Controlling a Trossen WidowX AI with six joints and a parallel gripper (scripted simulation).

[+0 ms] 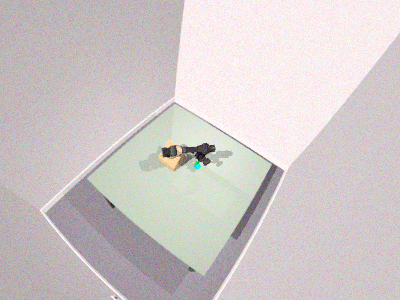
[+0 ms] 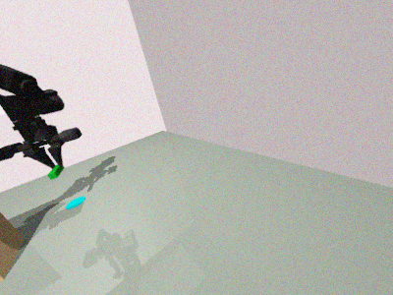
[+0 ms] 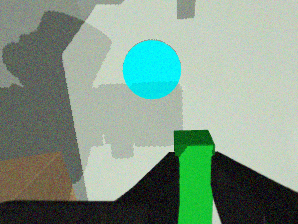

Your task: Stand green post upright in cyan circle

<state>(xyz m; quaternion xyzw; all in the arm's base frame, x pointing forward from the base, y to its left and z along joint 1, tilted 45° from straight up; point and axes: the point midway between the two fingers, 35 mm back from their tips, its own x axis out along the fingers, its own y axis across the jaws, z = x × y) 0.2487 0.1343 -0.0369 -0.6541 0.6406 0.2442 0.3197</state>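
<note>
My gripper tip is 2 cm past the cyan circle, 3 cm to the right of it and 15 cm above it. Also, from my gripper tip: green post: 2 cm to the right.
</note>
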